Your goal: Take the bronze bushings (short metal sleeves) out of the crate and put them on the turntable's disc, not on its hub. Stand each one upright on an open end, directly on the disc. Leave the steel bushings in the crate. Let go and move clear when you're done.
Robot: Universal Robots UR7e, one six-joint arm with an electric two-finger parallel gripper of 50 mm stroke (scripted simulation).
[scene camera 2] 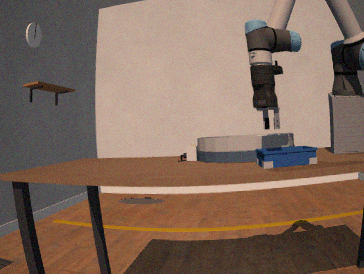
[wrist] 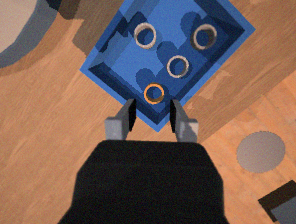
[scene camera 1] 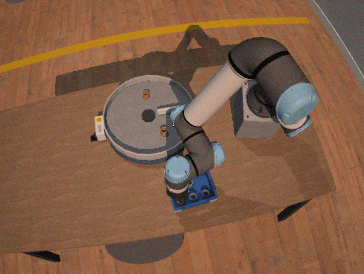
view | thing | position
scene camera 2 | my gripper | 271, 129
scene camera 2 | blue crate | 297, 155
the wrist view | my gripper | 153, 109
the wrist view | blue crate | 119, 66
